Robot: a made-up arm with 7 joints. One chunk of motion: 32 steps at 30 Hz.
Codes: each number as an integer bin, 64 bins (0 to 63) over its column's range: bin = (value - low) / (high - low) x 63, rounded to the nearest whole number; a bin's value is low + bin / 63 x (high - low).
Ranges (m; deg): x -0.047..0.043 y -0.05..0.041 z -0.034..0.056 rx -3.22..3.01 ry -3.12..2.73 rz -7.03..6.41
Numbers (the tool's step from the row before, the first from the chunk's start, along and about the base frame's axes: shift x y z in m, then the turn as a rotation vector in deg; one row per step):
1: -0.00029 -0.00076 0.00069 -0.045 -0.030 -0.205
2: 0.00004 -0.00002 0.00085 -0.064 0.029 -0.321
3: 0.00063 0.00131 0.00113 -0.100 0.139 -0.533
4: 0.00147 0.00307 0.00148 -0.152 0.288 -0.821
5: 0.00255 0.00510 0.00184 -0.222 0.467 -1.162
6: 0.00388 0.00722 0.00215 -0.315 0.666 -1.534
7: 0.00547 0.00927 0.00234 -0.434 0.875 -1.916
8: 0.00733 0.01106 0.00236 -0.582 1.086 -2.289
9: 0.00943 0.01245 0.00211 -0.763 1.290 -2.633
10: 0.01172 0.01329 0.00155 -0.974 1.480 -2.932
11: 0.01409 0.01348 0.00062 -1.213 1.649 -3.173
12: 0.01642 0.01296 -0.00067 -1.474 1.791 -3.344
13: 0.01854 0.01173 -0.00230 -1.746 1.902 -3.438
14: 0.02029 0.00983 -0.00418 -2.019 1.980 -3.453
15: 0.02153 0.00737 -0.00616 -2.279 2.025 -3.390
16: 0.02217 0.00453 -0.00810 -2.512 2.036 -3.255
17: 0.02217 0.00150 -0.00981 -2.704 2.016 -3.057
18: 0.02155 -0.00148 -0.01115 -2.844 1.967 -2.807
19: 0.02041 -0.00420 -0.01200 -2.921 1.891 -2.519
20: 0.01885 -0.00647 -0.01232 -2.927 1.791 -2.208
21: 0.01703 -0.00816 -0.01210 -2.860 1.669 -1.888
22: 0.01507 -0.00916 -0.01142 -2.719 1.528 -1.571
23: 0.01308 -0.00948 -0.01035 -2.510 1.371 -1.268
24: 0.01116 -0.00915 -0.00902 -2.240 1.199 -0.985
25: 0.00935 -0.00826 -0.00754 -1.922 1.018 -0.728
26: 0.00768 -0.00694 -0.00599 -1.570 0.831 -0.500
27: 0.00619 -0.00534 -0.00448 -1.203 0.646 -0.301
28: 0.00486 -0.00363 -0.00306 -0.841 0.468 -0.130
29: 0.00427 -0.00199 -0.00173 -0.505 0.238 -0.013
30: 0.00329 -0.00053 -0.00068 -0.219 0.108 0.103
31: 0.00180 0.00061 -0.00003 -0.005 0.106 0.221
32: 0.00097 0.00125 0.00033 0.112 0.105 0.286
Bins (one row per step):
1: 33 34 24 32 33 32
2: 33 35 24 32 34 31
3: 33 36 25 32 35 30
4: 34 37 25 31 37 29
5: 35 38 25 30 39 28
6: 36 40 25 29 41 26
7: 37 41 25 28 43 24
8: 38 42 25 27 45 22
9: 40 43 25 25 47 21
10: 41 44 25 23 50 19
11: 43 44 24 20 51 18
12: 44 44 23 18 53 17
13: 46 43 22 15 54 17
14: 47 41 21 12 55 17
15: 48 40 19 10 55 17
16: 48 38 18 7 56 18
17: 48 36 17 5 55 19
18: 48 34 16 4 55 20
19: 47 32 15 3 54 21
20: 46 30 15 3 53 23
21: 45 29 15 4 52 24
22: 43 28 16 5 50 26
23: 42 28 17 7 48 27
24: 41 28 17 10 47 28
25: 39 29 19 13 45 30
26: 38 30 20 17 43 31
27: 37 31 21 20 41 32
28: 36 32 22 24 39 32
29: 36 33 23 27 36 33
30: 35 34 23 30 35 33
31: 34 35 24 33 35 34
32: 34 35 24 34 35 34

